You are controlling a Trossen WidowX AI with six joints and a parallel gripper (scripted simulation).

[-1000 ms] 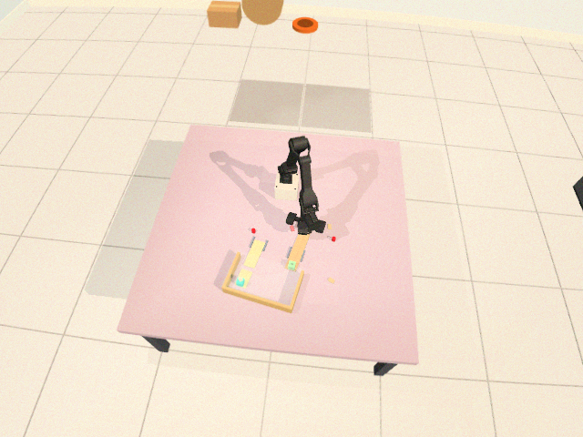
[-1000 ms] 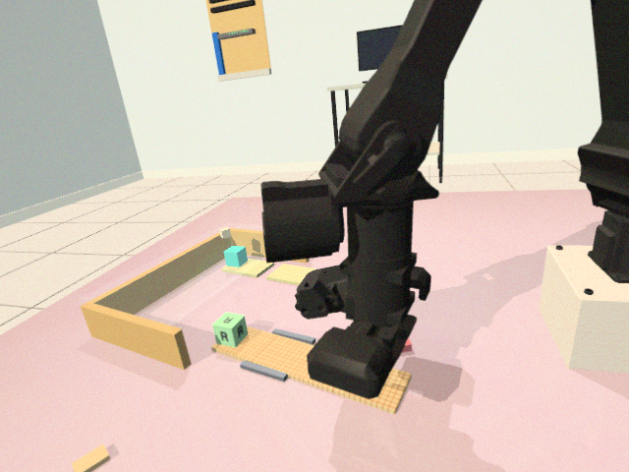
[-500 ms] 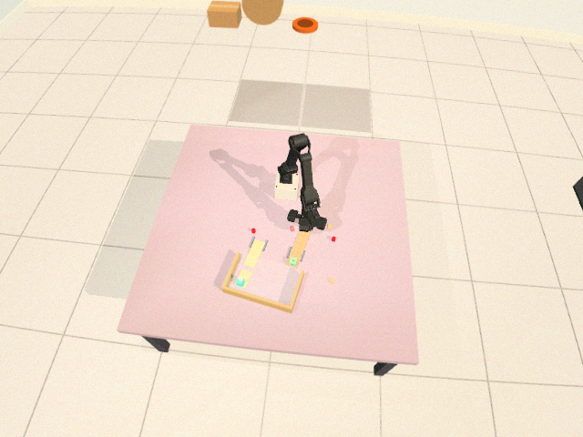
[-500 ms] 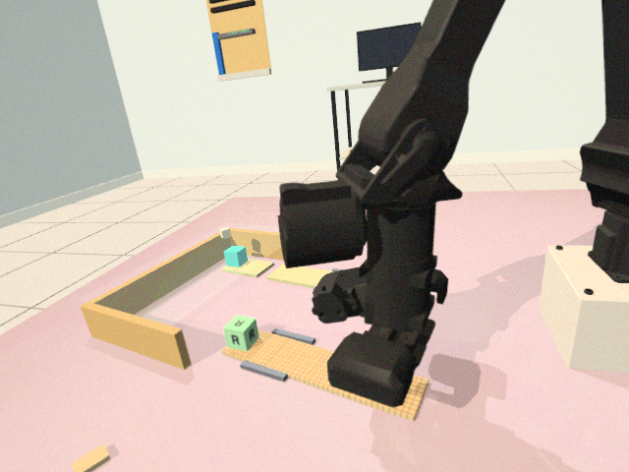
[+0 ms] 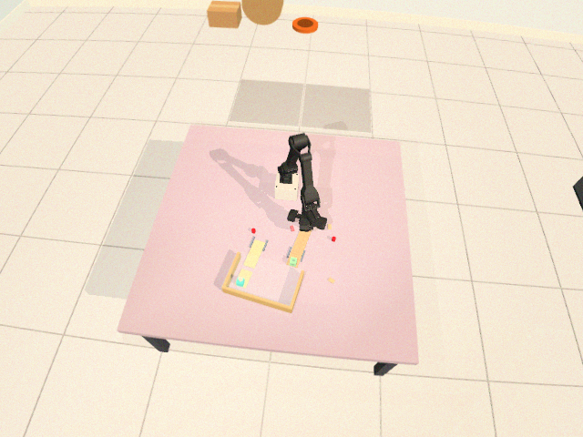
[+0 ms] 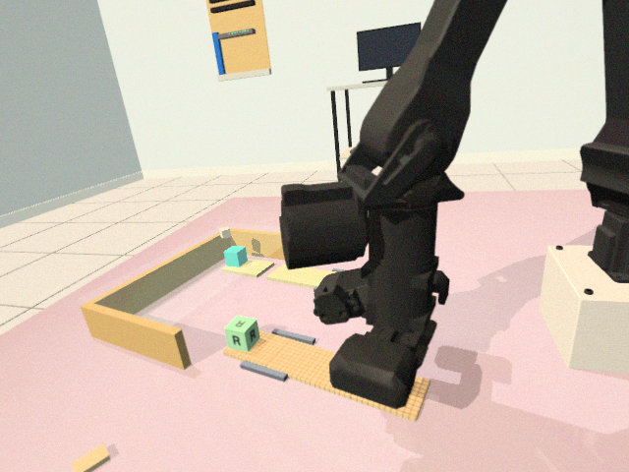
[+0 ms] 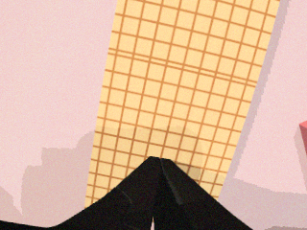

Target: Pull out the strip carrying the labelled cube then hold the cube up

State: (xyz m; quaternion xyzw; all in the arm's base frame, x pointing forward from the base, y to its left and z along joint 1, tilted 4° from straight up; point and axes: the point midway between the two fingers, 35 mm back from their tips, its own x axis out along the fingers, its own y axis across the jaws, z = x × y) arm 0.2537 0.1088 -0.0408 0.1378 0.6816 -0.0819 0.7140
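My gripper tip is now 90 mm short of the orange gridded strip and 30 mm to the left of it. The rest, counted from my gripper tip: pink block 70 mm to the right.
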